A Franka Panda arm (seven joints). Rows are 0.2 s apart.
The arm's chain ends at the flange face. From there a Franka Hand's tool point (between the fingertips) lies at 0.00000 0.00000 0.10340 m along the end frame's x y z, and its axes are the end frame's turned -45 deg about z.
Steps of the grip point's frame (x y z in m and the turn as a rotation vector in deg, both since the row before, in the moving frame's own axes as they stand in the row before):
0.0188 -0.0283 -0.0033 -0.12 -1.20 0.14
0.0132 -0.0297 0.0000 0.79 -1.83 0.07
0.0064 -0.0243 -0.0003 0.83 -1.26 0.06
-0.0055 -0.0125 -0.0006 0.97 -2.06 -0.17
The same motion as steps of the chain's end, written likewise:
-0.0053 -0.0350 -0.0033 -0.93 -0.76 0.14
-0.0083 -0.0317 0.0001 -0.74 -1.85 0.07
-0.0100 -0.0223 -0.0003 -0.30 -1.48 0.06
-0.0089 -0.0063 -0.0005 -0.77 -2.14 -0.17

